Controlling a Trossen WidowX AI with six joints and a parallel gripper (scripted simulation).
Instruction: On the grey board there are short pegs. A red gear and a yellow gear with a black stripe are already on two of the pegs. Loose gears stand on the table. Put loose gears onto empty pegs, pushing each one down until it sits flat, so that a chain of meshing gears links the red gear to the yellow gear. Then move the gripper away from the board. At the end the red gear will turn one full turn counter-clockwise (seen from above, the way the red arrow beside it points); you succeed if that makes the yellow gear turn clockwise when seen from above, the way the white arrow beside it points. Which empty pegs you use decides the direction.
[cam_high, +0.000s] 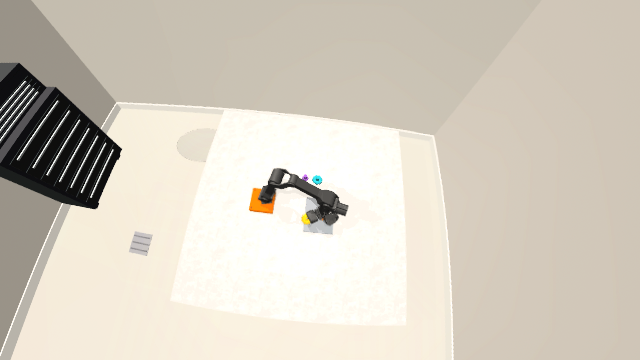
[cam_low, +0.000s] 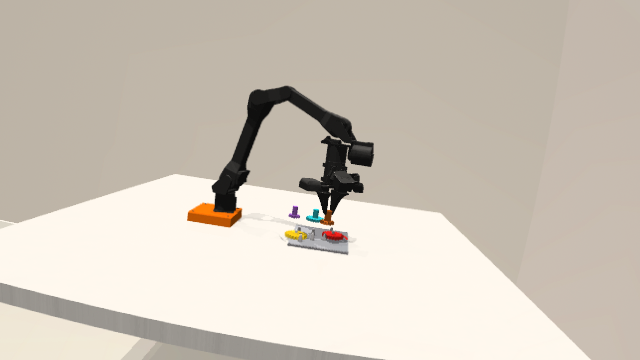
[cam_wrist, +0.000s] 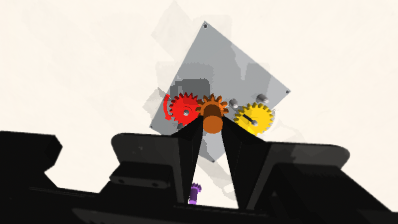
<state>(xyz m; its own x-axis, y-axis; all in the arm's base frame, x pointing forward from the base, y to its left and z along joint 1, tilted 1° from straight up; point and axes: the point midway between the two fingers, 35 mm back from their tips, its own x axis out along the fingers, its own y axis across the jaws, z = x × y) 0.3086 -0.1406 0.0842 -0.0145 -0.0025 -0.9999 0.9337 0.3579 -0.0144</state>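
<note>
My gripper tip is 7 cm above the red gear, 4 cm to the right of it and 3 cm short of it. From my gripper tip the other things lie so: yellow gear: 8 cm behind, 7 cm below, 1 cm to the left; then orange gear: 1 cm below; then red arrow: 8 cm below, 7 cm ahead, 5 cm to the left.
</note>
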